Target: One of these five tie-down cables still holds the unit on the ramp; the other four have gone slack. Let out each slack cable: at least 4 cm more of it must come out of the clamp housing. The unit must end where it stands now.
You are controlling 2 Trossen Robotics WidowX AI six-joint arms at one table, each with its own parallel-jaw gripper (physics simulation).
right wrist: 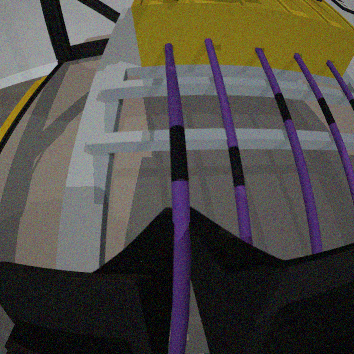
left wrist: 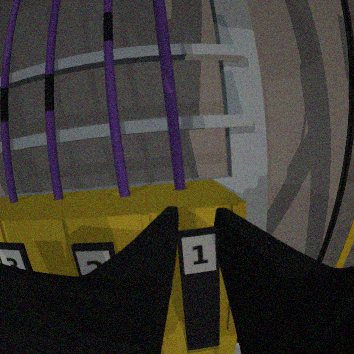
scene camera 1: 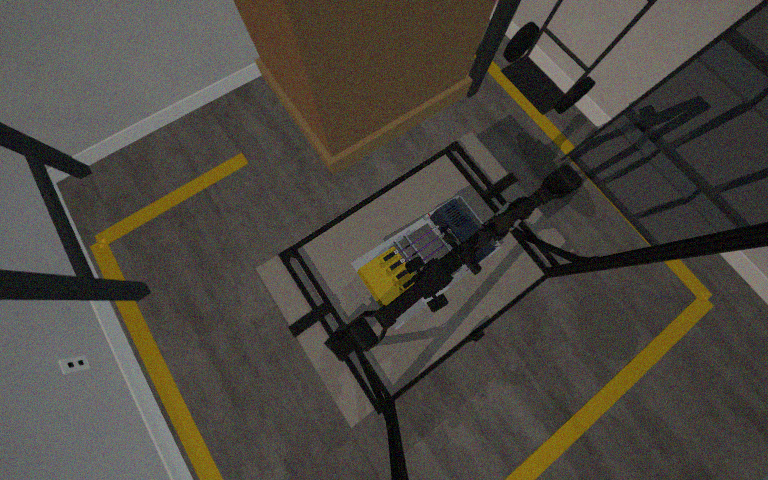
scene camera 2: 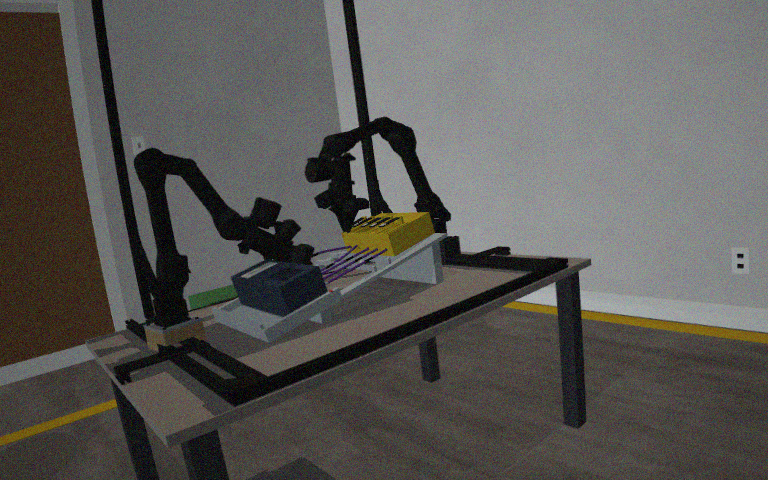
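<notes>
The yellow clamp housing sits at the ramp's upper end; the dark blue unit rests lower on the grey ramp. Purple cables run between them. My left gripper is shut on the black lever labelled 1. My right gripper is shut on cable 1, the outermost one, below its black band. The cable bows upward in scene camera 2. Its far end is hidden.
Levers 2 and 3 lie beside lever 1, partly hidden by a left finger. The neighbouring cable runs close by the right fingers. A green object lies behind the unit. A black frame borders the table.
</notes>
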